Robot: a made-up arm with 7 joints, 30 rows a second.
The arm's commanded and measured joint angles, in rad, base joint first. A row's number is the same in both.
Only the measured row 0 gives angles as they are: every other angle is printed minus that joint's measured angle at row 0.
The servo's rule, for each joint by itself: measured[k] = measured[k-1] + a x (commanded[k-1-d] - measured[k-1]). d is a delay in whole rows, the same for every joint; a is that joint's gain. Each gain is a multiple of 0.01, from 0.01 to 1. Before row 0 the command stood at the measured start. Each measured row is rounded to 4 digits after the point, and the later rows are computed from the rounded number. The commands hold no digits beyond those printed.
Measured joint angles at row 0:
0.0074 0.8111 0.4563 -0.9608 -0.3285 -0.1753 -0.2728
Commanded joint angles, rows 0 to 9:
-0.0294 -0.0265 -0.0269 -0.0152 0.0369 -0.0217 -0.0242
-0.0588 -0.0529 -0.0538 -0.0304 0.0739 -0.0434 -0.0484
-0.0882 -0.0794 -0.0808 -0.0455 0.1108 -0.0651 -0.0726
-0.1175 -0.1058 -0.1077 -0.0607 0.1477 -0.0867 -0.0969
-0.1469 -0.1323 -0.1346 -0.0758 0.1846 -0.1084 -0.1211
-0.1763 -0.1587 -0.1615 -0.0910 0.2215 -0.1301 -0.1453
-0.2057 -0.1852 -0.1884 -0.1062 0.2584 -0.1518 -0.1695
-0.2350 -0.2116 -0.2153 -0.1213 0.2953 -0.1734 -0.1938
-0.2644 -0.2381 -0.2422 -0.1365 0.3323 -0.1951 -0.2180
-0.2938 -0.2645 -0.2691 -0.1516 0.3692 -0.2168 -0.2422
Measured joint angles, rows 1 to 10:
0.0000 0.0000 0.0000 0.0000 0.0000 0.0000 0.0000
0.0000 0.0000 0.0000 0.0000 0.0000 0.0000 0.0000
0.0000 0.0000 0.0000 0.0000 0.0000 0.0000 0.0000
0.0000 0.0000 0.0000 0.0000 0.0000 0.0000 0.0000
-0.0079 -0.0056 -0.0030 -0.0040 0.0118 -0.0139 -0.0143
-0.0216 -0.0155 -0.0086 -0.0109 0.0317 -0.0328 -0.0344
-0.0396 -0.0289 -0.0165 -0.0199 0.0570 -0.0535 -0.0569
-0.0606 -0.0450 -0.0265 -0.0305 0.0860 -0.0747 -0.0805
-0.0839 -0.0633 -0.0384 -0.0423 0.1176 -0.0963 -0.1045
-0.1088 -0.0833 -0.0519 -0.0550 0.1508 -0.1179 -0.1286
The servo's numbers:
d 4
a 0.27 0.21 0.11 0.26 0.32 0.64 0.59

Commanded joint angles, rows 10 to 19:
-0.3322 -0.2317 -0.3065 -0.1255 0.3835 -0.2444 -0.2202
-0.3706 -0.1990 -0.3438 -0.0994 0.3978 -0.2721 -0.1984
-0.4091 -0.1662 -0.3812 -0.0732 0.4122 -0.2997 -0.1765
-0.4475 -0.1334 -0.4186 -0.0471 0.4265 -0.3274 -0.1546
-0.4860 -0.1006 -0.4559 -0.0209 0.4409 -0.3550 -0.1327
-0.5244 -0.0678 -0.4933 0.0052 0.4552 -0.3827 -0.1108
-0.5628 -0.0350 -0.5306 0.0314 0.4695 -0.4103 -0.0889
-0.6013 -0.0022 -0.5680 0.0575 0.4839 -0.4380 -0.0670
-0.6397 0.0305 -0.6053 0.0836 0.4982 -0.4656 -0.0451
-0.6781 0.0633 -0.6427 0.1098 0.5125 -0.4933 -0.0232
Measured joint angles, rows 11 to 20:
-0.1350 -0.1047 -0.0669 -0.0683 0.1852 -0.1396 -0.1527
-0.1620 -0.1271 -0.0832 -0.0821 0.2204 -0.1612 -0.1769
-0.1896 -0.1504 -0.1007 -0.0962 0.2562 -0.1829 -0.2011
-0.2177 -0.1744 -0.1192 -0.1106 0.2924 -0.2046 -0.2253
-0.2486 -0.1864 -0.1398 -0.1145 0.3216 -0.2301 -0.2223
-0.2815 -0.1890 -0.1622 -0.1106 0.3460 -0.2570 -0.2082
-0.3160 -0.1842 -0.1863 -0.1009 0.3672 -0.2843 -0.1895
-0.3515 -0.1735 -0.2119 -0.0869 0.3862 -0.3119 -0.1689
-0.3878 -0.1582 -0.2387 -0.0697 0.4037 -0.3395 -0.1475
-0.4247 -0.1392 -0.2667 -0.0502 0.4202 -0.3671 -0.1258

